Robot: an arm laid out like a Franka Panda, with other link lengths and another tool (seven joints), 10 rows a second.
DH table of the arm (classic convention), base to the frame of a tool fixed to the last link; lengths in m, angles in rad. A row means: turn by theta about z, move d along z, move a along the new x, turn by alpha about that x. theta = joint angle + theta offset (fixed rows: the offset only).
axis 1: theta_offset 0  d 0.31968  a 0  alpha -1.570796
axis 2: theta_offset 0  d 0  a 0  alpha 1.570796
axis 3: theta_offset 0  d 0.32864  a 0.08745  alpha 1.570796
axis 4: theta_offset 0  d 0  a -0.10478  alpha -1.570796
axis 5: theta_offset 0  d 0.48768  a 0  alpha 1.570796
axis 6: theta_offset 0  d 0  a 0.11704  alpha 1.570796
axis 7: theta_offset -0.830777  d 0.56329  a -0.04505  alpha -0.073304
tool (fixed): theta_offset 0  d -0.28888  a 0  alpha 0
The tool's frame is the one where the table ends.
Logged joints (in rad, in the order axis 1, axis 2, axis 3, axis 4, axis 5, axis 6, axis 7), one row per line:
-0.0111 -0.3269 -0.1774 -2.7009 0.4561 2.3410 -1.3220
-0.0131 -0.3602 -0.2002 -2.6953 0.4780 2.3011 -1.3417
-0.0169 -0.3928 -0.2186 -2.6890 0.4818 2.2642 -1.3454
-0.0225 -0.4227 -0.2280 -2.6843 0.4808 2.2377 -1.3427
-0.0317 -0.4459 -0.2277 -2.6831 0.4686 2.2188 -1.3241
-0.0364 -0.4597 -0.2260 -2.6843 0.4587 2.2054 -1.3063
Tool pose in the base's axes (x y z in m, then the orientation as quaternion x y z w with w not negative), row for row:
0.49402 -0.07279 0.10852 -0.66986 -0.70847 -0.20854 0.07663
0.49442 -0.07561 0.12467 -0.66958 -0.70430 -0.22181 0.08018
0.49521 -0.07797 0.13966 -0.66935 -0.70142 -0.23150 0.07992
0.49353 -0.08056 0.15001 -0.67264 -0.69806 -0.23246 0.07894
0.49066 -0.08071 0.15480 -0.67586 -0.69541 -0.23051 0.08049
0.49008 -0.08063 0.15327 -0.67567 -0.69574 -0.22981 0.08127
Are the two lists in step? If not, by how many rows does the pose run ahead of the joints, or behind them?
The pose runs 1 row ahead of the joints: the pose in row i belongs to the joints in row i + 1.
